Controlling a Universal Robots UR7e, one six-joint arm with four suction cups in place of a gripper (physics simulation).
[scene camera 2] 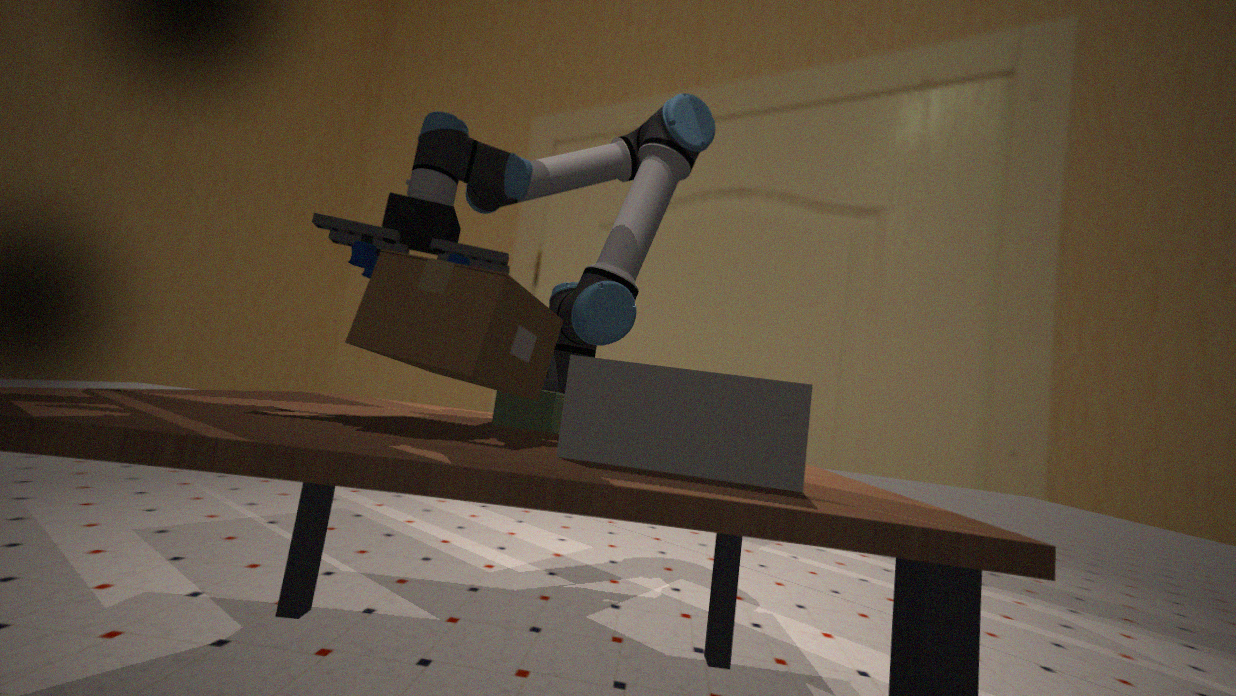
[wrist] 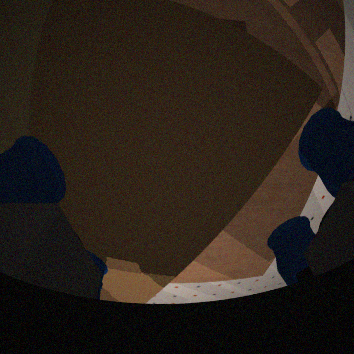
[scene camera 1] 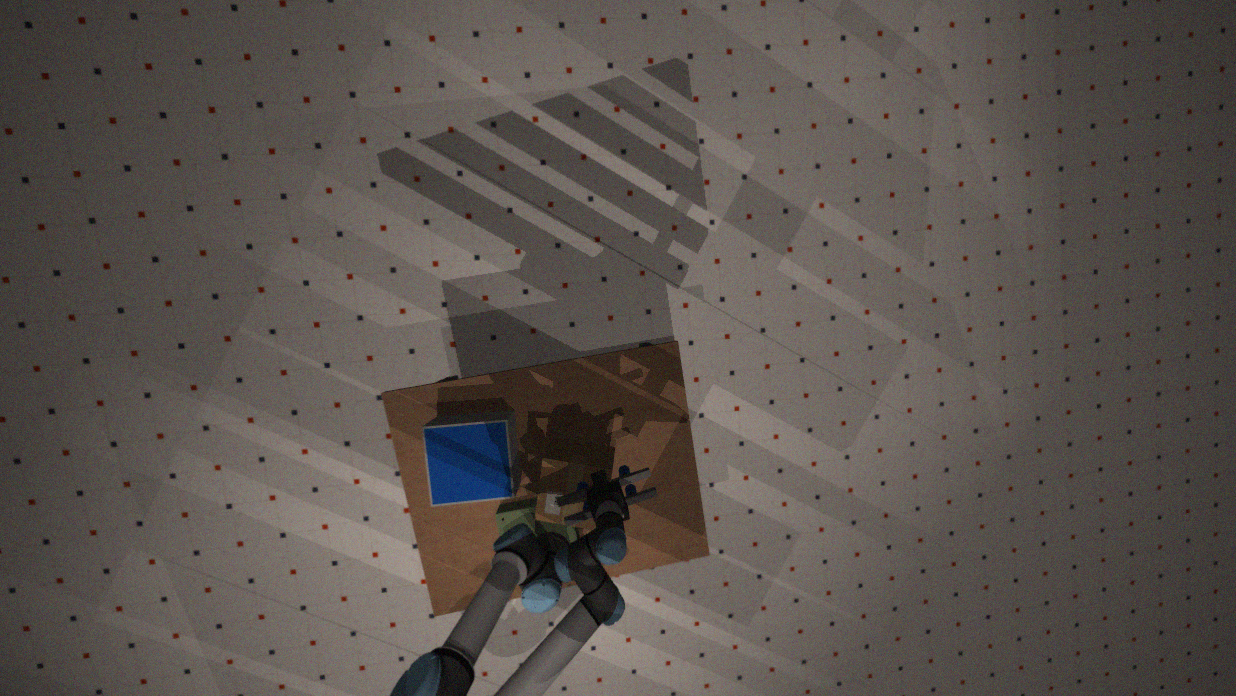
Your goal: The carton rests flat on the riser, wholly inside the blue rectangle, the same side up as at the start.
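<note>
The brown carton (scene camera 1: 553,504) (scene camera 2: 423,311) (wrist: 150,140) hangs in the air above the table, tilted, its lower right end lowest in scene camera 2. My gripper (scene camera 1: 608,491) (scene camera 2: 419,250) is over its top: a blue cup at the right meets the top, while a blue cup at the left sticks out past the carton's edge. The wrist view is dark, and cup contact is hard to see there. The grey riser (scene camera 2: 683,423) stands on the table beside the carton. The blue rectangle (scene camera 1: 467,462) with a pale outline covers its top, with no carton on it.
The brown wooden table (scene camera 1: 657,518) (scene camera 2: 216,440) carries the riser near its left side in scene camera 1. A green block (scene camera 1: 516,514) (scene camera 2: 521,410) stands by the arm's base, behind the carton in scene camera 2. The low carton end is close to the riser's near upper corner.
</note>
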